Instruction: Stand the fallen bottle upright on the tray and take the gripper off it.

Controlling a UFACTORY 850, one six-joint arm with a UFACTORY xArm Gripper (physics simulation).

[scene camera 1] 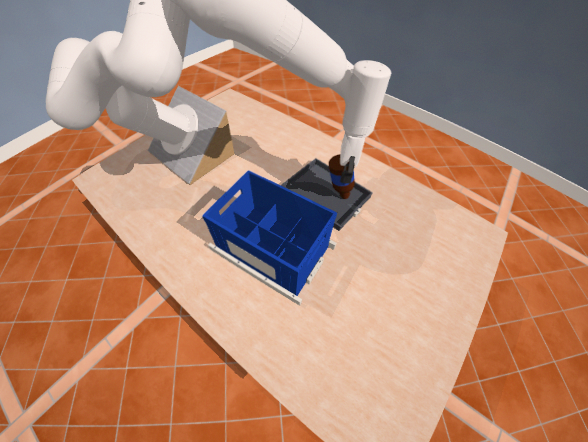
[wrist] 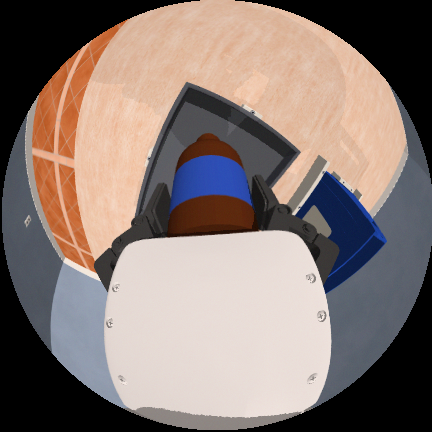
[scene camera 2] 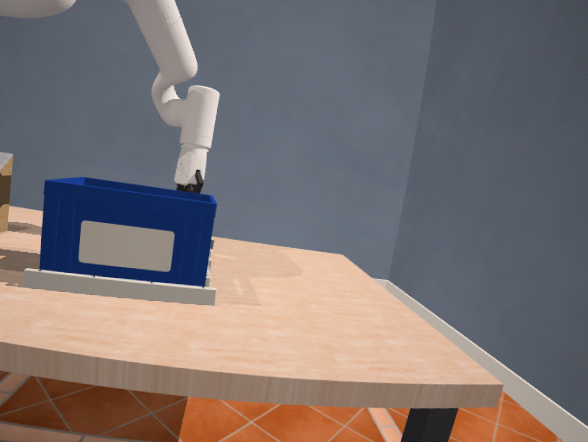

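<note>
My gripper (scene camera 1: 347,176) (wrist: 209,191) is shut on the brown bottle (scene camera 1: 337,165) (wrist: 212,175), with one black finger on each side of its body. The bottle has a blue band and points neck down, slightly tilted, with its wide base up against the gripper. It is over the dark grey tray (scene camera 1: 345,207) (wrist: 200,117), towards its far right part in scene camera 1. Whether the neck touches the tray floor I cannot tell. In scene camera 2 the crate hides the bottle and the tray, and the upper parts of the black fingers show above its rim.
A tall blue crate (scene camera 1: 287,280) (scene camera 2: 130,210) (wrist: 350,215) with inner dividers stands close beside the tray. Pale rails (scene camera 1: 255,274) (scene camera 2: 120,287) (wrist: 309,185) run along its foot. The arm's wedge-shaped base (scene camera 1: 182,167) (scene camera 2: 4,200) stands at the table's far left.
</note>
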